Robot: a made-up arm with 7 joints. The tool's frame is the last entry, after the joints.
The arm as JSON. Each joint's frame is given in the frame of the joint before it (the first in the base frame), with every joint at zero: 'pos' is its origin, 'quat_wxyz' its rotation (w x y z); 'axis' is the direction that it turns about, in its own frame. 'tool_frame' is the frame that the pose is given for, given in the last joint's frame.
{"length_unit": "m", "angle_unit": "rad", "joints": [
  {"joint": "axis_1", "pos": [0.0, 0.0, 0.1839], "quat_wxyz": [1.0, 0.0, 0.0, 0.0], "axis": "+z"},
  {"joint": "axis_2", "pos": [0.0, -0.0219, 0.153], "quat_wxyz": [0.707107, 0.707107, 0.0, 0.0], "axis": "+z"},
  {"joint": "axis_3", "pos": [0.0, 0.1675, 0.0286], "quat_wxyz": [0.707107, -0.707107, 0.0, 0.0], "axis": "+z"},
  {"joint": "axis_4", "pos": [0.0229, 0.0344, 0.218], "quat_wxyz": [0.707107, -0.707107, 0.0, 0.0], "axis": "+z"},
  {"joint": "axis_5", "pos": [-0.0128, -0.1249, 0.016], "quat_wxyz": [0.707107, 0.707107, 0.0, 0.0], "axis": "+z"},
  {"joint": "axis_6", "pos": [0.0, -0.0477, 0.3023], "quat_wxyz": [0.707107, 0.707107, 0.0, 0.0], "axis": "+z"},
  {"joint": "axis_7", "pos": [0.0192, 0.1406, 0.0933], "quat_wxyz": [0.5, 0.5, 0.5, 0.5], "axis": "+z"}
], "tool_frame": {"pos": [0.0, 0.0, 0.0], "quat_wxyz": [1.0, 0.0, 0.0, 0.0]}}
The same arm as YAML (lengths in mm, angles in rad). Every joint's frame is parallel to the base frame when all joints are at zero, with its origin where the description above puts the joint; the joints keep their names.
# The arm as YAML. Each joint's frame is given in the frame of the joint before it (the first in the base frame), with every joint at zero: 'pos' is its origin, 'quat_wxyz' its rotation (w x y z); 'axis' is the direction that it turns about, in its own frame. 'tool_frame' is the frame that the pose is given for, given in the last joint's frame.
length_unit: mm
angle_unit: rad
joints:
  - joint: axis_1
    pos: [0.0, 0.0, 183.9]
    quat_wxyz: [1.0, 0.0, 0.0, 0.0]
    axis: [0.0, 0.0, 1.0]
  - joint: axis_2
    pos: [0.0, -21.9, 153.0]
    quat_wxyz: [1.0, 0.0, 0.0, 0.0]
    axis: [0.0, -1.0, 0.0]
  - joint: axis_3
    pos: [0.0, -28.6, 167.5]
    quat_wxyz: [1.0, 0.0, 0.0, 0.0]
    axis: [0.0, 0.0, 1.0]
  - joint: axis_4
    pos: [22.9, 34.4, 218.0]
    quat_wxyz: [1.0, 0.0, 0.0, 0.0]
    axis: [0.0, 1.0, 0.0]
  - joint: axis_5
    pos: [-12.8, 16.0, 124.9]
    quat_wxyz: [1.0, 0.0, 0.0, 0.0]
    axis: [0.0, 0.0, 1.0]
  - joint: axis_6
    pos: [0.0, -47.7, 302.3]
    quat_wxyz: [1.0, 0.0, 0.0, 0.0]
    axis: [0.0, -1.0, 0.0]
  - joint: axis_7
    pos: [19.2, -93.3, 140.6]
    quat_wxyz: [1.0, 0.0, 0.0, 0.0]
    axis: [1.0, 0.0, 0.0]
tool_frame:
  pos: [0.0, 0.0, 0.0]
  quat_wxyz: [0.0, 0.707107, 0.0, 0.707107]

